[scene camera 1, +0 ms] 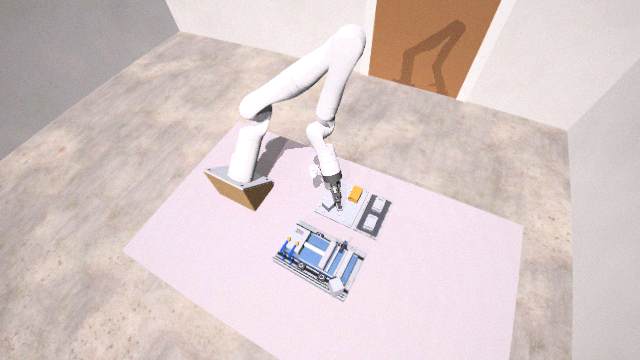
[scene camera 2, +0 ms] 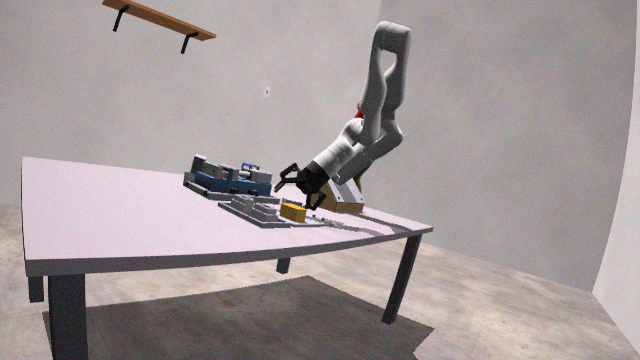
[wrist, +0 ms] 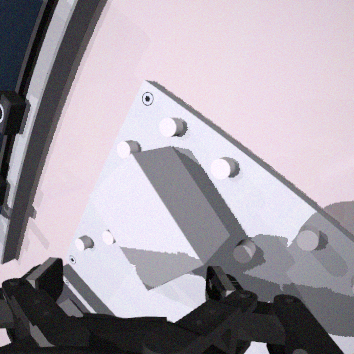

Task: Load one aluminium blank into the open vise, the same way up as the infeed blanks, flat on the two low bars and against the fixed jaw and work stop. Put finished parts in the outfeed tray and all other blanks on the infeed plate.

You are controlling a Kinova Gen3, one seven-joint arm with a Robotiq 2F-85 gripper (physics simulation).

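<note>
In the pictures: infeed plate, my gripper. Wrist view: my gripper too.
</note>
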